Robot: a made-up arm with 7 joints.
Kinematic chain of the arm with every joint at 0, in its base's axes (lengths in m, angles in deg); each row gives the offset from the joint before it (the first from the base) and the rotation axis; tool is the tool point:
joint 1: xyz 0 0.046 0 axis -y
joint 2: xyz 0 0.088 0 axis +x
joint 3: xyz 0 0 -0.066 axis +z
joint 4: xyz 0 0 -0.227 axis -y
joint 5: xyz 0 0 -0.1 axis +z
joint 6: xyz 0 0 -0.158 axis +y
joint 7: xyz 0 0 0 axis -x
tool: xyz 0 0 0
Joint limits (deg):
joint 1: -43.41..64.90
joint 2: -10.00..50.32
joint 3: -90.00..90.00
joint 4: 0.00..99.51
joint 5: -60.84..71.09
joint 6: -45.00..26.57
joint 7: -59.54..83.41
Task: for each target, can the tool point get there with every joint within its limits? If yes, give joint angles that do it. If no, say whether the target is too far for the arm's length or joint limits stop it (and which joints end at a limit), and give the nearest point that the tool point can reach.
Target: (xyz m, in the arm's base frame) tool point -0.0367 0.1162 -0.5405
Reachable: yes | joints -13.61 -1.68 -1.31 20.78 -30.44 -22.22 21.08
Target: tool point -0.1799 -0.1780 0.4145
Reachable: no: joint limits stop it (at a limit: joint 1, joint 2, joint 3, joint 4) | nearest point -0.1391 -0.1601 -0.1470 | short by 0.563 m
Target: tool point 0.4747 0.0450 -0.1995
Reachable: yes | joints 50.86 -3.76 -21.28 37.07 -11.85 -34.34 4.12
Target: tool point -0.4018 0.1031 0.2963
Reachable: no: joint limits stop it (at a limit: joint 1, joint 3, joint 4) | nearest point -0.2188 -0.0276 -0.2312 | short by 0.573 m
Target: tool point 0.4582 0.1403 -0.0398
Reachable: yes | joints 53.99 -0.35 2.11 66.95 2.11 -37.08 -25.09
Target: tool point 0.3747 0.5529 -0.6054
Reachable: no: too far | nearest point 0.2499 0.4134 -0.4038 | short by 0.275 m
